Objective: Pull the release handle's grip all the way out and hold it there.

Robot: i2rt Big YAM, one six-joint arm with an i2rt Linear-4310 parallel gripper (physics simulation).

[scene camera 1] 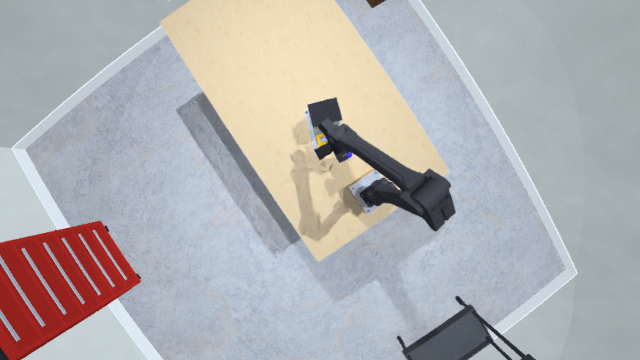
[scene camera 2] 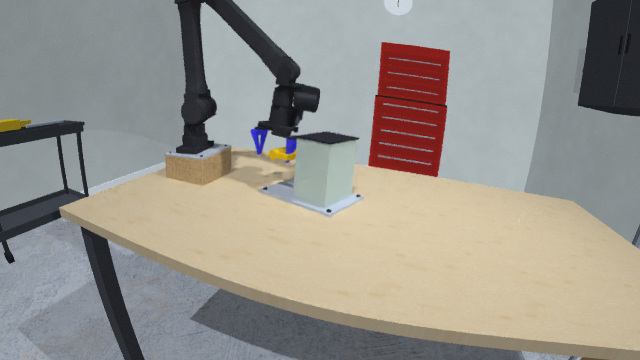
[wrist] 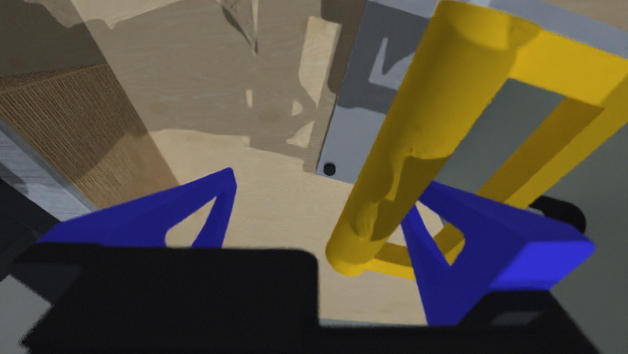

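The release handle's yellow grip (scene camera 1: 321, 140) (scene camera 2: 280, 154) (wrist: 425, 100) is a round bar on a rectangular loop, in front of a pale green-grey housing (scene camera 2: 325, 172) (wrist: 595, 195) with a black top (scene camera 1: 325, 111) (scene camera 2: 327, 137). A black collar (wrist: 567, 212) shows on the housing's front face. My gripper (scene camera 2: 273, 156) (wrist: 314, 177) is open, its blue fingers on either side of the round bar. In the wrist view the right finger reaches into the loop, its tip partly hidden by the bar. The left finger stands well off the bar's outer side. The wrist hides part of the loop from above.
The housing stands on a bolted metal plate (scene camera 2: 345, 204) (wrist: 342, 145) on the wooden table (scene camera 1: 280, 65) (scene camera 2: 425, 260). The arm's wooden mounting block (scene camera 2: 200, 167) (wrist: 100, 135) is near the gripper's left side. A red cabinet (scene camera 1: 65, 280) (scene camera 2: 410, 120) and a dark cart (scene camera 1: 445, 335) stand off the table.
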